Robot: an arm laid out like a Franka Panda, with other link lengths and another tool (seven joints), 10 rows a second.
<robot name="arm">
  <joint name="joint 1" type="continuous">
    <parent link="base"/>
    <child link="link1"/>
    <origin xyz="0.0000 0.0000 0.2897"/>
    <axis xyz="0 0 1"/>
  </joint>
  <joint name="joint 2" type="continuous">
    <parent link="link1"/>
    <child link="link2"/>
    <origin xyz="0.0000 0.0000 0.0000"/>
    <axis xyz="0 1 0"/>
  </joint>
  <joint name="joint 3" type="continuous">
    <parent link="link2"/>
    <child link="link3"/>
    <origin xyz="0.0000 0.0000 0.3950"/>
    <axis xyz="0 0 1"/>
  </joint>
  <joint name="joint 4" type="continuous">
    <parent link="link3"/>
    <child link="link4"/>
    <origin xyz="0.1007 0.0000 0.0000"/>
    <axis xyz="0 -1 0"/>
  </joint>
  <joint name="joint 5" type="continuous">
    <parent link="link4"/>
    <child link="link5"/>
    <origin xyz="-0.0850 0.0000 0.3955"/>
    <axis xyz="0 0 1"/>
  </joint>
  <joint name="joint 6" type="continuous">
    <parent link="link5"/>
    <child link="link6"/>
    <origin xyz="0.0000 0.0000 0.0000"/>
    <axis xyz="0 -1 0"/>
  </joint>
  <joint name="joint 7" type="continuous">
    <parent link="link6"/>
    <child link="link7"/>
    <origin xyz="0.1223 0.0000 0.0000"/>
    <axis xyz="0 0 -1"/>
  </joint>
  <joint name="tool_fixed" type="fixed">
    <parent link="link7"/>
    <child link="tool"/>
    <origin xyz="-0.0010 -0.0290 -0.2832" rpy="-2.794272 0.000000 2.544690"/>
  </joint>
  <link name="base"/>
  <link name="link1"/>
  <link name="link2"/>
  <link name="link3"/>
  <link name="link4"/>
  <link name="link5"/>
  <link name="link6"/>
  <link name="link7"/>
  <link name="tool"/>
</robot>
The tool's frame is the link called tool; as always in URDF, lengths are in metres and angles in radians. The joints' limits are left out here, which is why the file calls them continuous.
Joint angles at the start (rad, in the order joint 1, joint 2, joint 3, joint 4, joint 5, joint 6, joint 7):
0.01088 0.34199 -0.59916 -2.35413 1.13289 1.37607 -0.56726
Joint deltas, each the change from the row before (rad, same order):
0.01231 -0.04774 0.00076 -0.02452 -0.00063 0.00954 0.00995
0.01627 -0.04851 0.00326 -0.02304 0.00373 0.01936 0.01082
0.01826 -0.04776 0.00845 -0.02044 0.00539 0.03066 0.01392
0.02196 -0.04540 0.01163 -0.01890 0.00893 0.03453 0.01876
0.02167 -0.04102 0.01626 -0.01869 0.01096 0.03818 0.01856
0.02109 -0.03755 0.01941 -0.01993 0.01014 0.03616 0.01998
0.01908 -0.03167 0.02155 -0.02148 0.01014 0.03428 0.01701
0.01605 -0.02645 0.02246 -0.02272 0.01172 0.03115 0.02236
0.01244 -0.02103 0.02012 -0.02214 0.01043 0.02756 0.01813
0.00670 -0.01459 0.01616 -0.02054 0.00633 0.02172 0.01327
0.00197 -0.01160 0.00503 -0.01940 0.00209 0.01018 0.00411
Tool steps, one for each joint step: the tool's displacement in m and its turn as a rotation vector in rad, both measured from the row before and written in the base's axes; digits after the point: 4 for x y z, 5 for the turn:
-0.0028 0.0094 0.0151 0.00545 -0.01729 0.00388
-0.0008 0.0102 0.0136 -0.00145 -0.01995 0.00321
0.0008 0.0108 0.0113 -0.01029 -0.01886 0.00396
0.0015 0.0129 0.0102 -0.01149 -0.01425 0.00489
0.0011 0.0141 0.0078 -0.01296 -0.01087 0.00531
-0.0012 0.0157 0.0064 -0.01074 -0.00448 0.00866
-0.0034 0.0161 0.0036 -0.00952 0.00008 0.01008
-0.0051 0.0156 0.0017 -0.00668 0.01160 0.00682
-0.0060 0.0130 -0.0003 -0.00644 0.01306 0.00483
-0.0067 0.0091 -0.0024 -0.00621 0.01459 0.00286
-0.0071 0.0039 -0.0019 -0.00010 0.00967 -0.00093

